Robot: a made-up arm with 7 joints. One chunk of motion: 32 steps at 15 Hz.
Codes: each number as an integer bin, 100 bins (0 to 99) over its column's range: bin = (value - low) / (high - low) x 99, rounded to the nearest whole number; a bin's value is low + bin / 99 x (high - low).
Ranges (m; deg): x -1.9..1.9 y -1.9..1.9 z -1.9..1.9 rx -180..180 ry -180..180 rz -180..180
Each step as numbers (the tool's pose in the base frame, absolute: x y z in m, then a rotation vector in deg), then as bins.
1 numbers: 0.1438 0.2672 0.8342 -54.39 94.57 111.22
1 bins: 53 56 71 35 76 80
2 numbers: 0.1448 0.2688 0.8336 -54.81 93.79 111.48
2 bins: 53 57 71 34 75 80
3 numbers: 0.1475 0.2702 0.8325 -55.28 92.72 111.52
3 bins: 53 57 71 34 75 80
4 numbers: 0.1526 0.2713 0.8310 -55.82 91.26 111.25
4 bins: 53 57 71 34 75 80
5 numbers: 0.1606 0.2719 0.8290 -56.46 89.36 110.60
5 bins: 54 57 71 34 74 80
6 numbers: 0.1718 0.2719 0.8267 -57.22 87.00 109.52
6 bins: 54 57 71 34 73 80
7 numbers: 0.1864 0.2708 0.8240 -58.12 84.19 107.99
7 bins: 54 57 71 34 73 79
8 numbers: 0.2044 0.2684 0.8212 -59.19 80.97 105.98
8 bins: 55 56 71 33 72 79
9 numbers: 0.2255 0.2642 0.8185 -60.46 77.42 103.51
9 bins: 55 56 71 33 71 78
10 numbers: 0.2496 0.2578 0.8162 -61.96 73.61 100.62
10 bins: 56 56 71 32 70 77
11 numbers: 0.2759 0.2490 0.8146 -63.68 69.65 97.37
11 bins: 57 56 71 32 69 76
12 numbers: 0.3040 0.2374 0.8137 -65.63 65.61 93.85
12 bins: 57 56 71 31 68 75
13 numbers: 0.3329 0.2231 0.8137 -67.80 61.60 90.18
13 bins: 58 55 71 31 66 74
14 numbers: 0.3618 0.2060 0.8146 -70.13 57.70 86.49
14 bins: 59 55 71 30 65 73
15 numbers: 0.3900 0.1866 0.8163 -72.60 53.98 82.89
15 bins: 60 54 71 30 64 72
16 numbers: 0.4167 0.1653 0.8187 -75.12 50.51 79.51
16 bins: 60 54 71 29 63 71
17 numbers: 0.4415 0.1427 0.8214 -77.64 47.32 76.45
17 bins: 61 53 71 28 63 71
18 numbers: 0.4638 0.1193 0.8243 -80.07 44.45 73.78
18 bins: 62 53 71 27 62 70
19 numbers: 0.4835 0.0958 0.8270 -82.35 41.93 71.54
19 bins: 62 52 71 27 61 69
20 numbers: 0.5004 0.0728 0.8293 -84.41 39.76 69.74
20 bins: 63 51 71 26 60 69
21 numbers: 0.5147 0.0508 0.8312 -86.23 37.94 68.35
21 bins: 63 51 71 26 60 68
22 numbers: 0.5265 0.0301 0.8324 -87.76 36.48 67.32
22 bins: 63 50 71 25 60 68
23 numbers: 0.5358 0.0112 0.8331 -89.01 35.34 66.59
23 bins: 63 50 71 25 59 68
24 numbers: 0.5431 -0.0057 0.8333 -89.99 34.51 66.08
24 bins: 64 49 71 25 59 68
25 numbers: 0.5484 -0.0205 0.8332 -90.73 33.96 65.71
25 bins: 64 49 71 25 59 68
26 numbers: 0.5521 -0.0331 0.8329 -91.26 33.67 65.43
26 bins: 64 49 71 24 59 67
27 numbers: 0.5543 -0.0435 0.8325 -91.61 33.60 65.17
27 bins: 64 48 71 24 59 67
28 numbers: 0.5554 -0.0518 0.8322 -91.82 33.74 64.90
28 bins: 64 48 71 24 59 67
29 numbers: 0.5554 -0.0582 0.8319 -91.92 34.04 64.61
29 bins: 64 48 71 24 59 67
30 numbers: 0.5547 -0.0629 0.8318 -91.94 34.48 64.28
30 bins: 64 48 71 24 59 67
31 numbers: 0.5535 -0.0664 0.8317 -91.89 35.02 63.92
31 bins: 64 48 71 24 59 67
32 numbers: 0.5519 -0.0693 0.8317 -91.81 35.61 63.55
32 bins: 64 48 71 24 59 67
